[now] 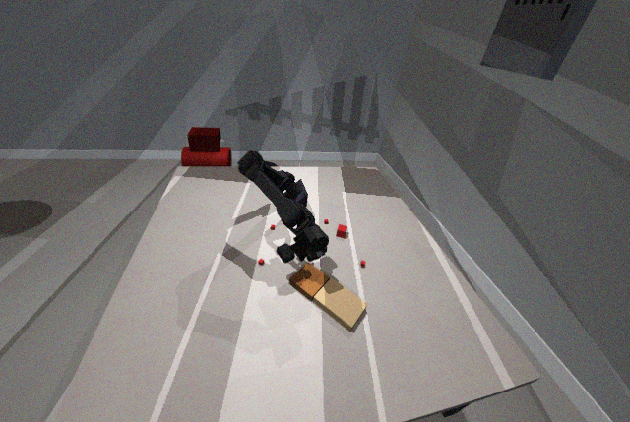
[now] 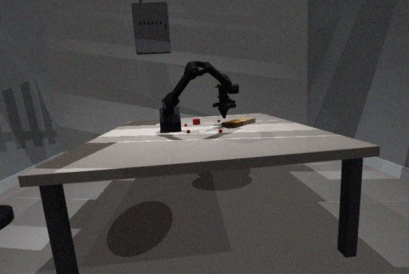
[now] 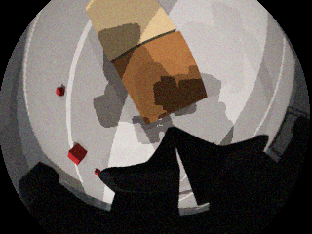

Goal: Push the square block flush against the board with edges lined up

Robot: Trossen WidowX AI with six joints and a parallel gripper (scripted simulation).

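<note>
My gripper tip is 60 mm short of the square block, 20 mm to the right of it and 50 mm above it. Round my gripper tip: board: 170 mm ahead, 90 mm to the left, 50 mm below; then red cube: 150 mm behind, 240 mm to the left, 40 mm below.
</note>
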